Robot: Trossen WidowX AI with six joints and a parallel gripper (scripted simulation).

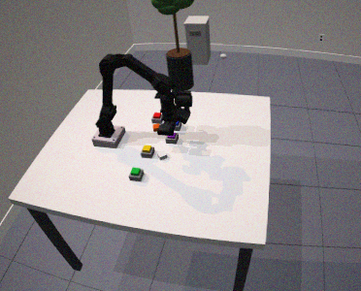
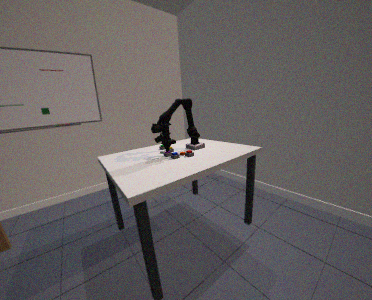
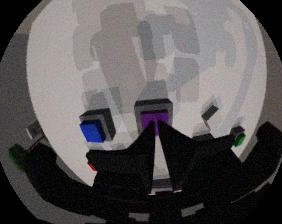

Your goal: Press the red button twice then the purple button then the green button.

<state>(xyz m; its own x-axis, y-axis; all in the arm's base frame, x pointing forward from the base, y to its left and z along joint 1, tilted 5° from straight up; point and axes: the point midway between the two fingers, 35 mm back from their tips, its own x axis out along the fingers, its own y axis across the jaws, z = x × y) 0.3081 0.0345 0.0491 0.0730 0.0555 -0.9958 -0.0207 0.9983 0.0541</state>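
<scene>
My gripper tip is now 10 mm above the purple button. From my gripper tip the other things lie so: grey block: 20 mm behind, 110 mm to the right, 20 mm below; blue button: 10 mm behind, 90 mm to the left; orange block: 100 mm behind, 70 mm to the left, 20 mm below.
</scene>
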